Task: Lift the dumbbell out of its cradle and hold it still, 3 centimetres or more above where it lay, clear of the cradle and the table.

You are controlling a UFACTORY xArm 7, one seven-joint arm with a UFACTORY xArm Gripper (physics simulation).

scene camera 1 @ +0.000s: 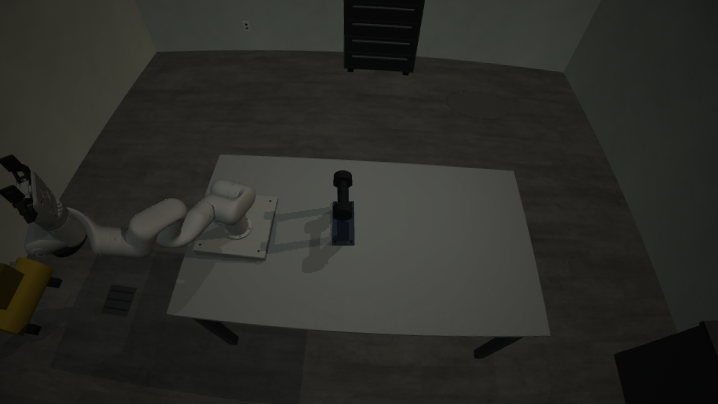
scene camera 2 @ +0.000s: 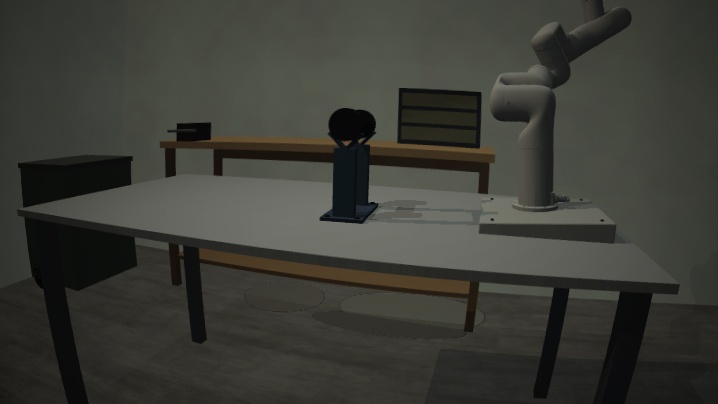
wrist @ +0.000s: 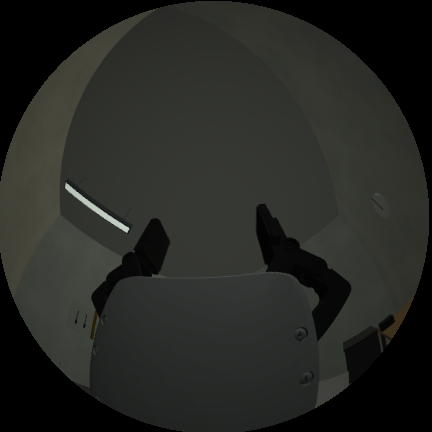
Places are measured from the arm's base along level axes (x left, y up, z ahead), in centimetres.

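Pixels of known places: gripper, between the fingertips: (scene camera 1: 5, 172) (wrist: 207, 224); arm's base, origin of its link: (scene camera 1: 238, 227) (scene camera 2: 535, 207).
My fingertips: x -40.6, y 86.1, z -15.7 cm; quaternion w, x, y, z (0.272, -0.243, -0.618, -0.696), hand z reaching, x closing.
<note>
Ahead of a thing's pixels: the offset from my fingertips to its top centre. Level surfaces: height alone.
A black dumbbell @[dx +54.1, dy -63.7, dz +61.5 cm] (scene camera 1: 342, 194) (scene camera 2: 345, 124) lies level across the top of its cradle, its two round heads at the ends of a thin handle. The dark blue cradle @[dx +54.1, dy -69.3, dz +61.5 cm] (scene camera 1: 343, 240) (scene camera 2: 344, 181) has two uprights with V-shaped tops on a flat base, and stands on the grey table @[dy -89.8 cm] (scene camera 1: 426, 251) (scene camera 2: 251, 216). My gripper (scene camera 1: 10, 177) (wrist: 207, 224) is open and empty, at the far left in scene camera 1, well away from the dumbbell and past the table's left edge. In the wrist view its fingers stand wide apart and point at the ceiling. The dumbbell does not show in the wrist view.
The arm's white base plate (scene camera 1: 210, 247) (scene camera 2: 547, 228) is bolted at one end of the table. A yellow cylinder-shaped object (scene camera 1: 31, 296) is below the arm at the left. A wooden bench (scene camera 2: 281, 142) with a rack (scene camera 2: 439, 109) stands behind the table, and a dark cabinet (scene camera 2: 100, 216) stands beside it.
</note>
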